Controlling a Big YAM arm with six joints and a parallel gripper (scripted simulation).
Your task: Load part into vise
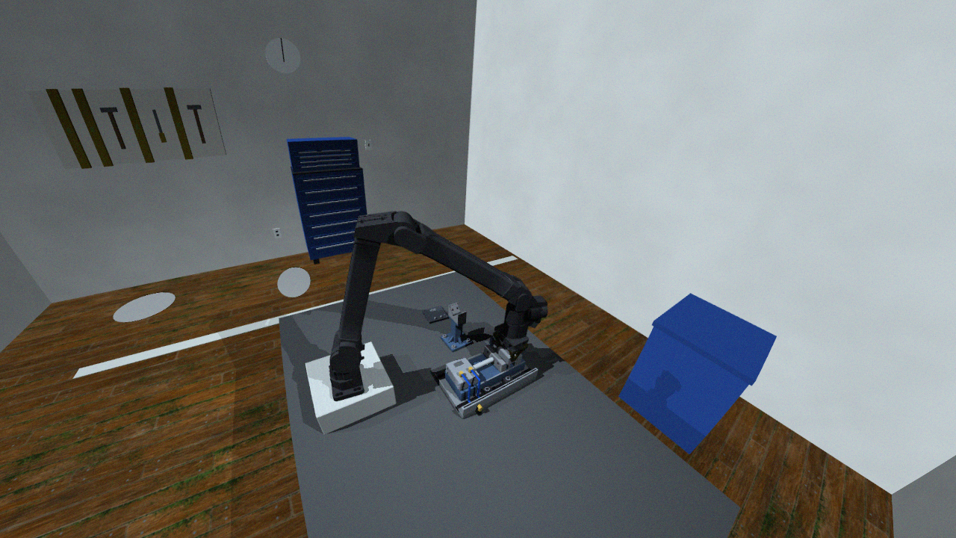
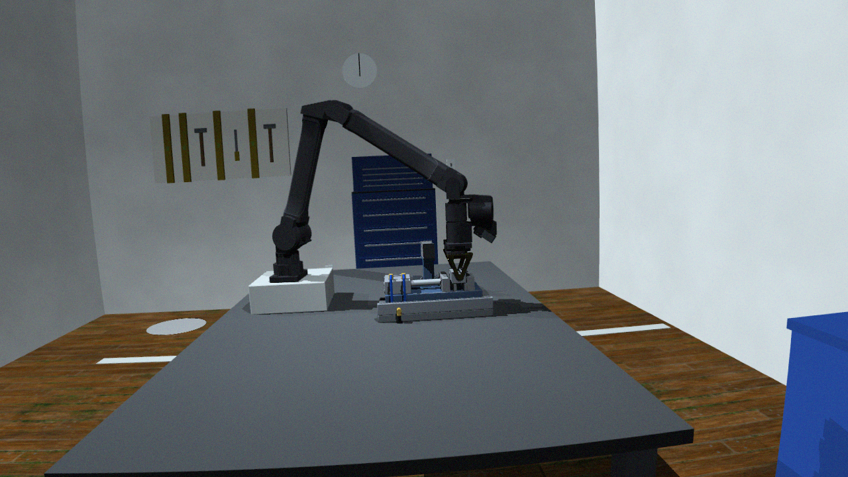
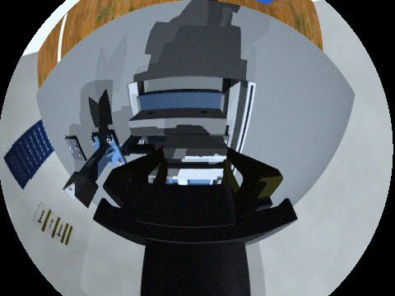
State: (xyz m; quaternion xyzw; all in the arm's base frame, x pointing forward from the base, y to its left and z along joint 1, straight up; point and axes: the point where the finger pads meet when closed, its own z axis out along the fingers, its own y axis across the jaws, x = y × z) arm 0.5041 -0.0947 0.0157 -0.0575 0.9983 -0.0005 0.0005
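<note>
Now: hand right at the part. Round my hand: air cylinder (17 cm behind, 2 cm below); then vise (7 cm behind, 1 cm to the left, 6 cm below).
</note>
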